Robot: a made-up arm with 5 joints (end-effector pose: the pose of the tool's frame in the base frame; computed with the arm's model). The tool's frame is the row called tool. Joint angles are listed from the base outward.
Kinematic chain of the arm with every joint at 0, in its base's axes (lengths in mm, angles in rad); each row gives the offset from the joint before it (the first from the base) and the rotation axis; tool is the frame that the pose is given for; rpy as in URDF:
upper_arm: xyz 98 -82 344 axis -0.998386 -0.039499 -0.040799
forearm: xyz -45 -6 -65 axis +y
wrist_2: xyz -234 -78 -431 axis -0.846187 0.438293 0.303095
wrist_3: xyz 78 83 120 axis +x
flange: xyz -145 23 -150 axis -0.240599 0.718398 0.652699
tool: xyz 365 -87 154 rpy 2.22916 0.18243 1.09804
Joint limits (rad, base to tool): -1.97..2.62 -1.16..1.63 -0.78..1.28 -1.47..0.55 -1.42..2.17
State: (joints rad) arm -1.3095 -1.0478 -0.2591 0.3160 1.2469
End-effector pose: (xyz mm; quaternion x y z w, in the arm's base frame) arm 436.8 289.6 587.8 0.5732 0.3318 0.7264 0.1833
Working (the frame after each row of the table, in the pose's form):
after upper_arm: 98.0 -82.0 344.0 0.6080 0.0241 0.0248 0.7932
after forearm: 48.7 -24.0 321.7 0.5389 -0.3760 -0.2826 0.6988
after wrist_2: 276.8 376.0 135.8 0.6095 -0.4222 -0.2970 0.6017
after wrist_3: 195.8 256.7 217.0 0.6965 -0.4637 -0.2269 0.4983
after flange: 235.2 454.1 276.7 0.4140 -0.4010 0.2327 0.7834

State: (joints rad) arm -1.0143 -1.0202 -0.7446 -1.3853 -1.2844
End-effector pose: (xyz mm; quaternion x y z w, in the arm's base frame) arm -175.1 239.7 -69.2 0.5784 -0.6689 0.2073 0.4185
Working (the frame after each row of the table, in the pose's form):
after upper_arm: 98.0 -82.0 344.0 0.4849 0.0192 0.0198 0.8741
after forearm: 49.7 -32.5 305.2 0.4328 -0.4101 -0.2195 0.7722
after wrist_2: 273.1 299.2 10.7 0.6511 -0.5249 -0.2324 0.4965
after wrist_3: 163.2 183.2 53.8 0.1840 -0.2556 -0.5140 0.7979
after flange: 220.0 329.7 -85.4 0.1411 -0.5501 -0.7659 0.3015

